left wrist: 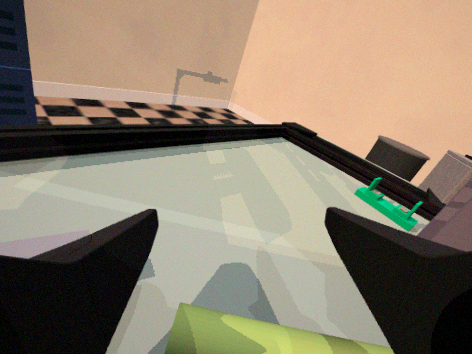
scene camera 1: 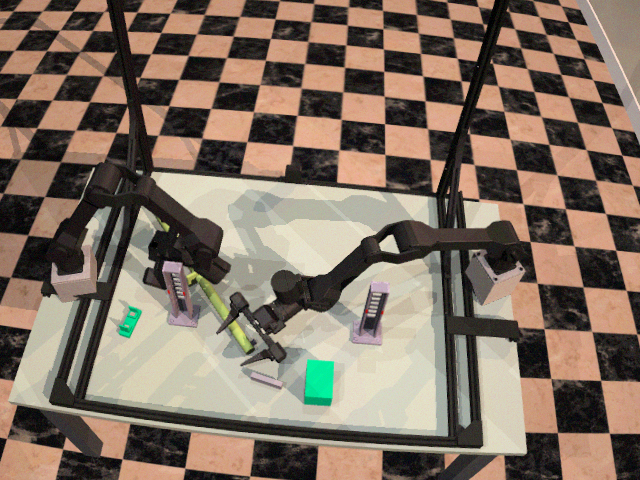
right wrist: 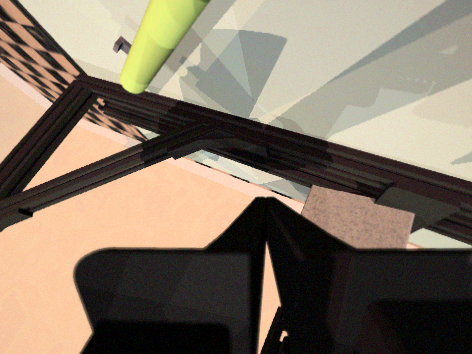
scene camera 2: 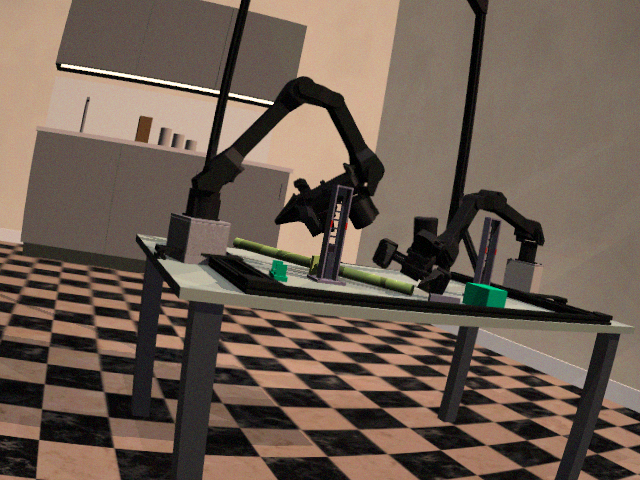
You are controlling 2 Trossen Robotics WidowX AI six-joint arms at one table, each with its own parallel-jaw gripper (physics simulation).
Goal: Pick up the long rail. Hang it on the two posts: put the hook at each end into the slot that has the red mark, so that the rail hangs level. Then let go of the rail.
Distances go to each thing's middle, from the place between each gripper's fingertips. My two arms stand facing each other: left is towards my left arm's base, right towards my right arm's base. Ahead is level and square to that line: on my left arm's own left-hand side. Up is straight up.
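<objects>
Counting from my left hand, the green block (scene camera 1: pixel 319 375) is 70 mm ahead, 210 mm to the left and 20 mm below. The small green clip (left wrist: pixel 400 215) sits 90 mm behind my left hand, 250 mm to the right of it and 30 mm below it, and the yellow-green rail (scene camera 2: pixel 312 263) is 220 mm behind that same left hand, 80 mm to the right of it and 20 mm below it.
For my right hand, the yellow-green rail is 30 mm ahead of it, 120 mm to the left of it and 80 mm below it. The small green clip is 160 mm ahead of my right hand, 50 mm to the right of it and 90 mm below it, while the green block is 320 mm ahead of my right hand, 410 mm to the left of it and 80 mm below it.
</objects>
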